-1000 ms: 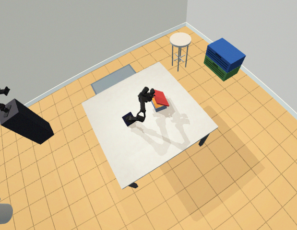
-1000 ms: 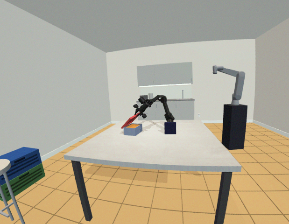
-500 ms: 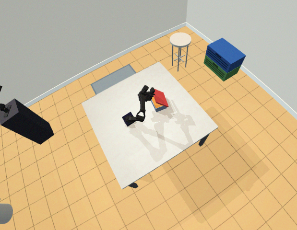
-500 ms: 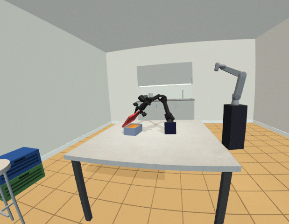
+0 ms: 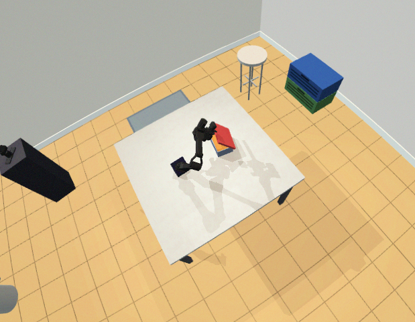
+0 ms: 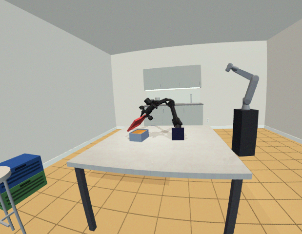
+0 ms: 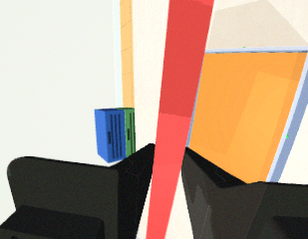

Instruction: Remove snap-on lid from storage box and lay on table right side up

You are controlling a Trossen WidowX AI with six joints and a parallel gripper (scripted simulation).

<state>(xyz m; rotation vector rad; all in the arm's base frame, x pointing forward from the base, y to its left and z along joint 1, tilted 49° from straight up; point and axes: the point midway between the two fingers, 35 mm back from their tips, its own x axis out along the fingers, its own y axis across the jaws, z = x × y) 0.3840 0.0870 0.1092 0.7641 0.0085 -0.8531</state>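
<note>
Now: gripper tip 5 cm short of the lid, 3 cm to the left of it and 6 cm above it. The rest, counted from my gripper tip: storage box (3 cm ahead, 1 cm to the right, 19 cm below).
</note>
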